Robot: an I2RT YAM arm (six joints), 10 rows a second.
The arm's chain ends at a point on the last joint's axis. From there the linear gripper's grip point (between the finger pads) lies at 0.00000 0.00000 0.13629 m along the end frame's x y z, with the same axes.
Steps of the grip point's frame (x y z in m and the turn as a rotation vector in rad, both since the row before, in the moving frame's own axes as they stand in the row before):
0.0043 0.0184 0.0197 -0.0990 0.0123 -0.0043
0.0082 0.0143 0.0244 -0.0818 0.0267 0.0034
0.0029 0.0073 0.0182 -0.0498 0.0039 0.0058
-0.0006 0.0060 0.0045 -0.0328 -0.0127 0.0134
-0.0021 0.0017 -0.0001 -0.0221 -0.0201 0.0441
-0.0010 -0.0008 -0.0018 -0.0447 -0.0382 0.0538
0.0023 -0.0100 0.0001 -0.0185 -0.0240 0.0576
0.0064 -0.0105 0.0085 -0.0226 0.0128 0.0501
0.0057 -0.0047 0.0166 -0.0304 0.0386 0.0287
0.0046 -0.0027 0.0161 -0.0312 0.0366 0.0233
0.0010 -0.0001 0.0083 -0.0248 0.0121 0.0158
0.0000 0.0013 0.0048 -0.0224 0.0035 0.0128
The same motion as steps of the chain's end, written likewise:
0.0026 0.0049 0.0204 -0.0990 0.0123 -0.0043
0.0046 0.0032 0.0249 -0.0818 0.0267 0.0034
0.0024 0.0005 0.0184 -0.0498 0.0039 0.0058
0.0012 0.0015 0.0046 -0.0328 -0.0127 0.0134
0.0007 -0.0013 0.0000 -0.0221 -0.0201 0.0441
0.0044 -0.0067 -0.0016 -0.0447 -0.0382 0.0538
0.0056 -0.0124 0.0002 -0.0185 -0.0240 0.0576
0.0047 -0.0136 0.0085 -0.0226 0.0128 0.0501
0.0005 -0.0089 0.0168 -0.0304 0.0386 0.0287
-0.0003 -0.0070 0.0163 -0.0312 0.0366 0.0233
-0.0006 -0.0035 0.0084 -0.0248 0.0121 0.0158
-0.0005 -0.0018 0.0048 -0.0224 0.0035 0.0128

